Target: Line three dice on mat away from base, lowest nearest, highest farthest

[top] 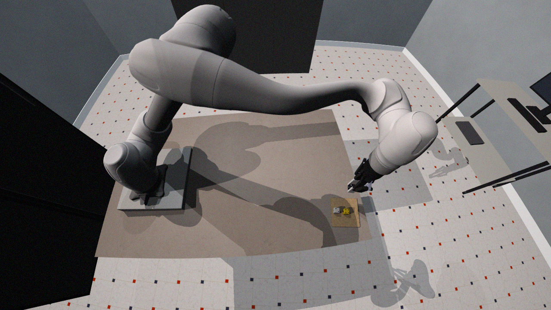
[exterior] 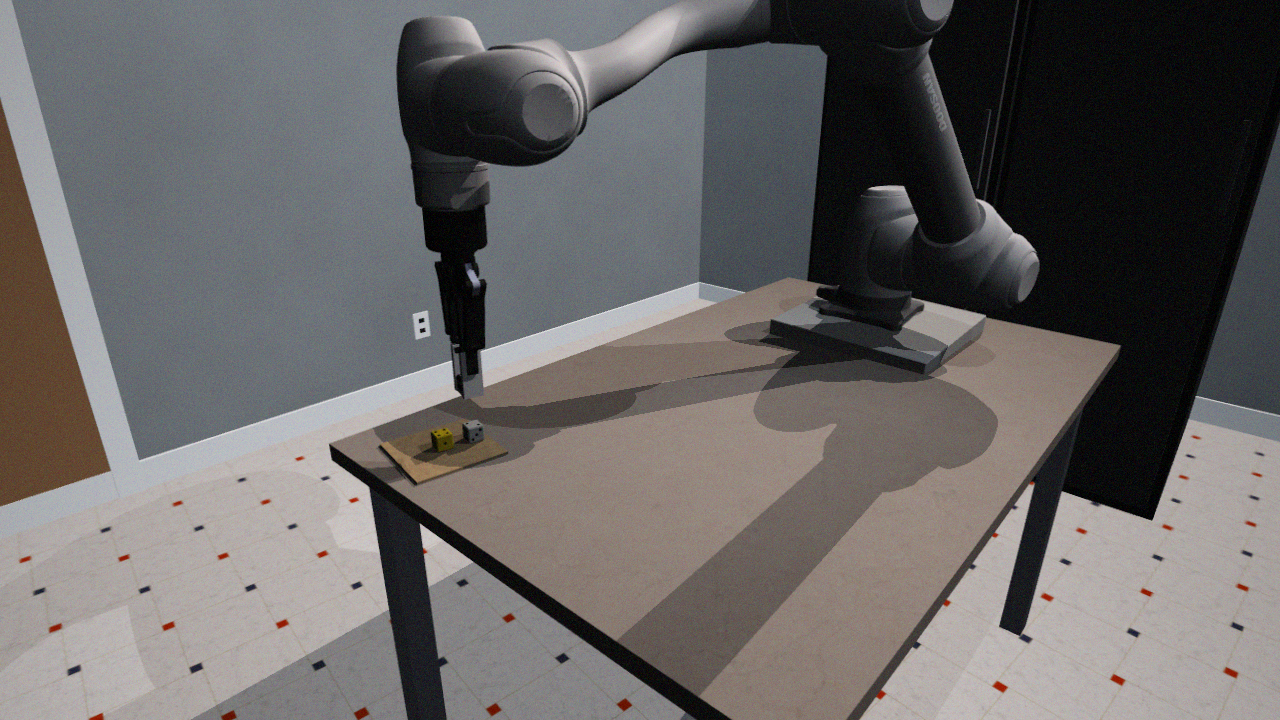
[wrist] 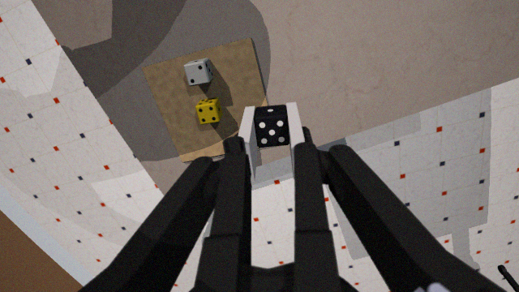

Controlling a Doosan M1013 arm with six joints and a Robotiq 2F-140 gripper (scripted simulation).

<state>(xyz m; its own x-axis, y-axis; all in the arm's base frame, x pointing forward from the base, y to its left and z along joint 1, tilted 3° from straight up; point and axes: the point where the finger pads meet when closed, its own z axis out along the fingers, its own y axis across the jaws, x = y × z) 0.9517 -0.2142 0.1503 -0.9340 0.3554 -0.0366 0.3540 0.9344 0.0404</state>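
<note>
Right now my hand is 10 mm past the yellow die, 80 mm to the left of it and 140 mm above it. The rest, counted from my hand: tan mat: 10 mm behind, 80 mm to the right, 150 mm below; then black die: 20 mm below; then grey die: 50 mm behind, 70 mm to the right, 140 mm below.
</note>
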